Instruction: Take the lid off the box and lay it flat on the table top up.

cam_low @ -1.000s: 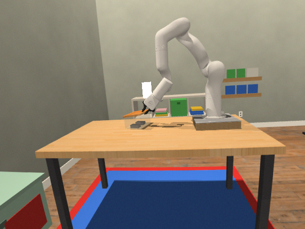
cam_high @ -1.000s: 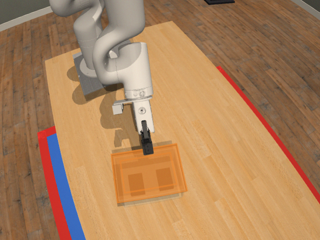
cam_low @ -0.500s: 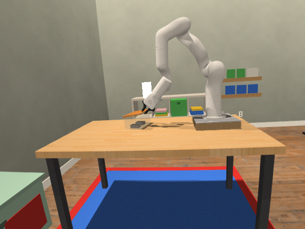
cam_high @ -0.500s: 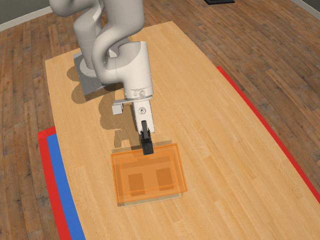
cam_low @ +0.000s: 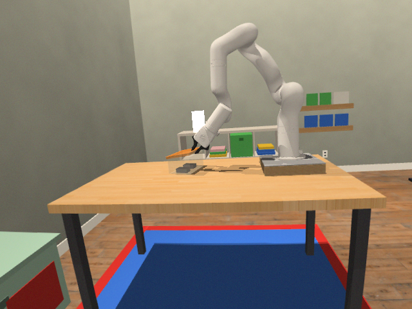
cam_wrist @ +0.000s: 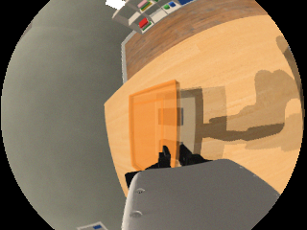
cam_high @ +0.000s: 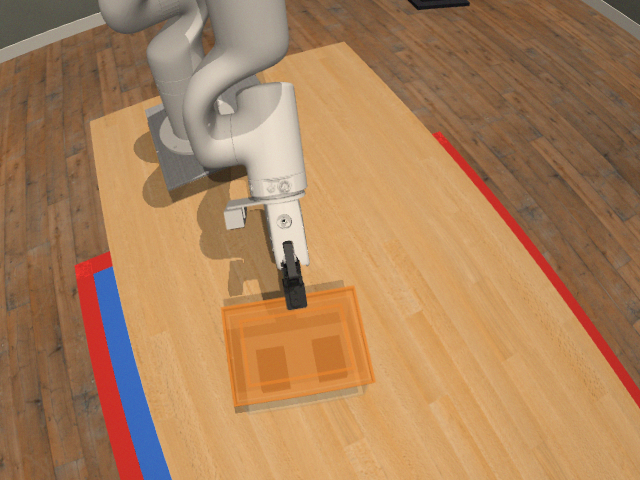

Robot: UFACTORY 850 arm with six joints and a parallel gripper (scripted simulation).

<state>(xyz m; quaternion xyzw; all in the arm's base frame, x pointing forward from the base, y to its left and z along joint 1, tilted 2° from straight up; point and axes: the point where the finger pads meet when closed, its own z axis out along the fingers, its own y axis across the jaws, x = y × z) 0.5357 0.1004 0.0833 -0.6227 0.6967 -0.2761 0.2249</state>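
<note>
The orange lid is 8 cm ahead of my hand, 2 cm to the right of it and 2 cm below it. Round my hand: clear box 8 cm below, 8 cm ahead, 2 cm to the right.
</note>
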